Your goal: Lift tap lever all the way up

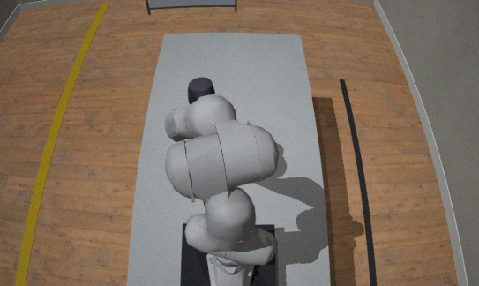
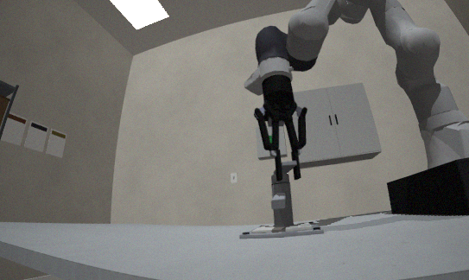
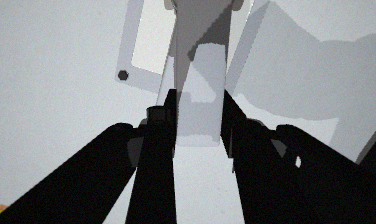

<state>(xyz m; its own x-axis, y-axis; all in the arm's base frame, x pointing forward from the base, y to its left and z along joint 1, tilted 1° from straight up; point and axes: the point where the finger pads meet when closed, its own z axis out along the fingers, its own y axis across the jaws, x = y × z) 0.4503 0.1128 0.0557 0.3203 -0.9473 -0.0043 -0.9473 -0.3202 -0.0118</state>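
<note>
Now: hand 3 cm to the left of the lever and 1 cm short of it. Round my hand: flat grey base plate 14 cm below, 8 cm to the right, 3 cm ahead; then grey tap 6 cm to the right, 4 cm below, 2 cm ahead.
</note>
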